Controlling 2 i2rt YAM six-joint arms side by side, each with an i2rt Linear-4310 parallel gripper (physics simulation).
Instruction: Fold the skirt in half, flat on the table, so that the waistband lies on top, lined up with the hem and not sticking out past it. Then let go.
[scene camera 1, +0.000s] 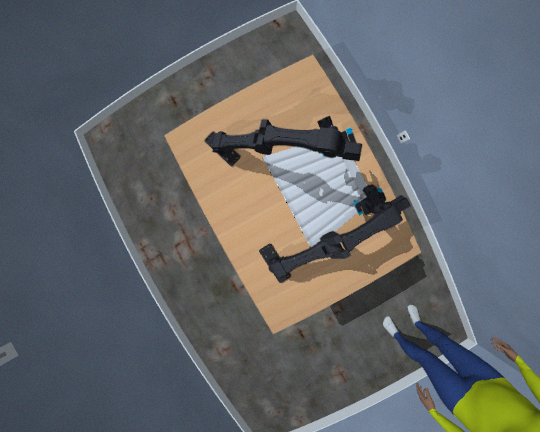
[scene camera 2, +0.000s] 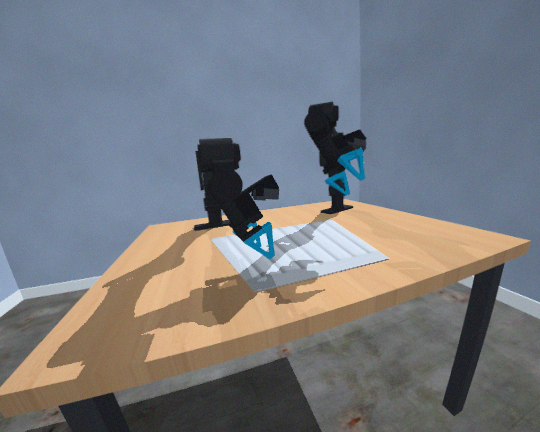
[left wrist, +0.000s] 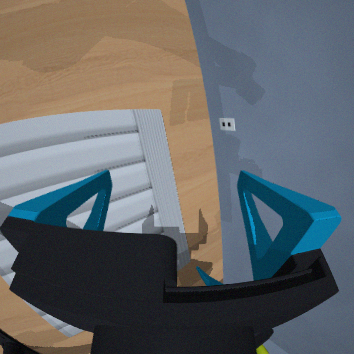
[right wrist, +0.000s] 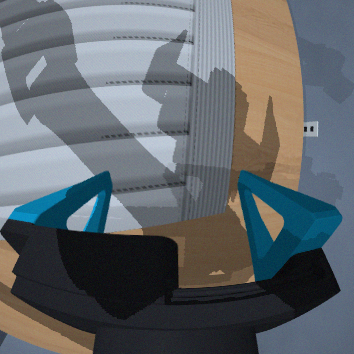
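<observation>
The pale grey pleated skirt (scene camera 1: 300, 200) (scene camera 2: 320, 240) (right wrist: 140, 115) lies spread flat on the table. Its ribbed waistband (scene camera 2: 345, 265) (left wrist: 162, 185) (right wrist: 215, 100) runs along the right side in scene camera 1, with the wider hem on the left. My left gripper (scene camera 2: 354, 186) (left wrist: 174, 177) is open and high above the table, over the waistband's upper end in scene camera 1, where the arm partly hides it. My right gripper (scene camera 1: 369, 199) (scene camera 2: 261, 242) (right wrist: 174, 177) is open and lower, above the waistband's lower end. Neither gripper touches the skirt.
The wooden table (scene camera 1: 235, 210) (scene camera 2: 430, 240) carries both arms. Its near edge in scene camera 2 runs beyond the waistband. The arms cast shadows over the skirt and table. A person (scene camera 1: 465, 385) is at the lower right of scene camera 1, off the table.
</observation>
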